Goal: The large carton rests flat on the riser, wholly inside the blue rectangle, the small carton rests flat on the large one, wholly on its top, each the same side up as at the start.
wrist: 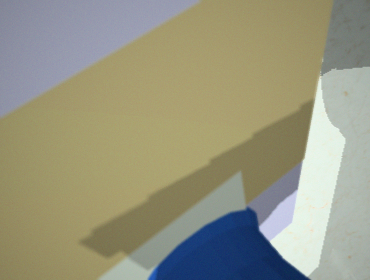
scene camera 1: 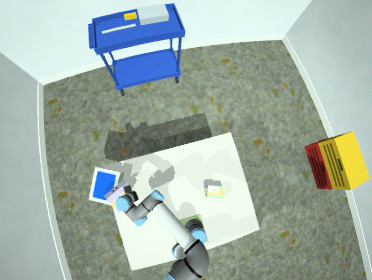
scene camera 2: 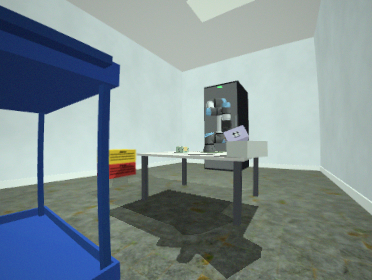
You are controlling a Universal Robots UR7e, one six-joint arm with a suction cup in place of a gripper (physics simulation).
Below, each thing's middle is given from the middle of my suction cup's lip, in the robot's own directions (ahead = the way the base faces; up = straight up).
My suction cup is now 3 cm short of the large lavender carton [wrist: 132, 132], 8 cm to the right of it and 3 cm above it.
